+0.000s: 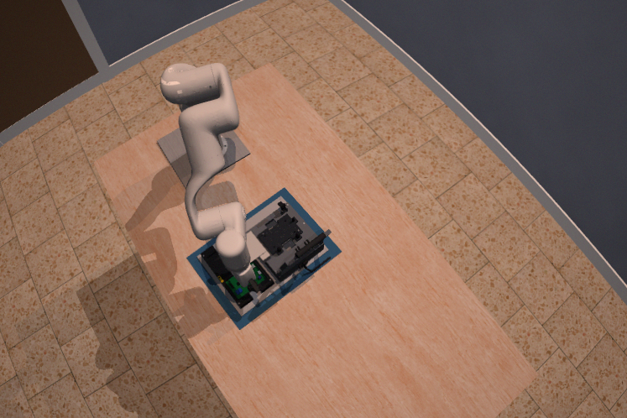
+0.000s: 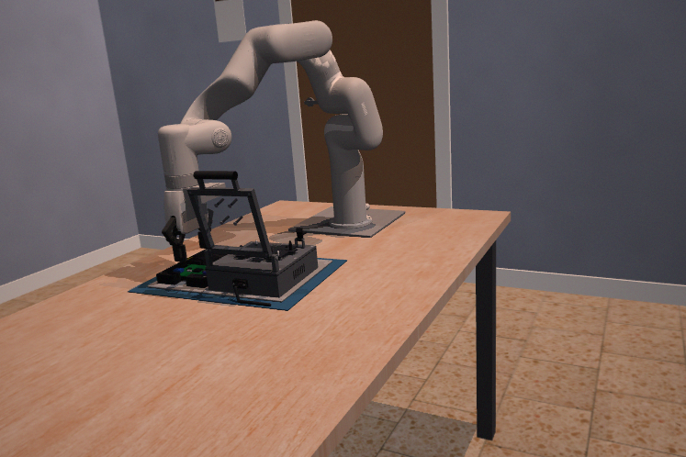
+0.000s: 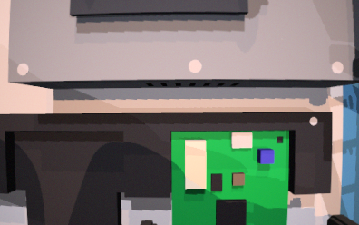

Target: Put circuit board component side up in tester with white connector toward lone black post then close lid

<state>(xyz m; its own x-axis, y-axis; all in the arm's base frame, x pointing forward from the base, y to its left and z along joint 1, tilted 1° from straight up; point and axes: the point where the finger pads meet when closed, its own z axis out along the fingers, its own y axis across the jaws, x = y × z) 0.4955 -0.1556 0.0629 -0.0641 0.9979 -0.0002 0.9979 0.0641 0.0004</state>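
Now: hand 5 cm above the green circuit board. Round my hand: tester lid 17 cm to the left, 12 cm above, 7 cm ahead.
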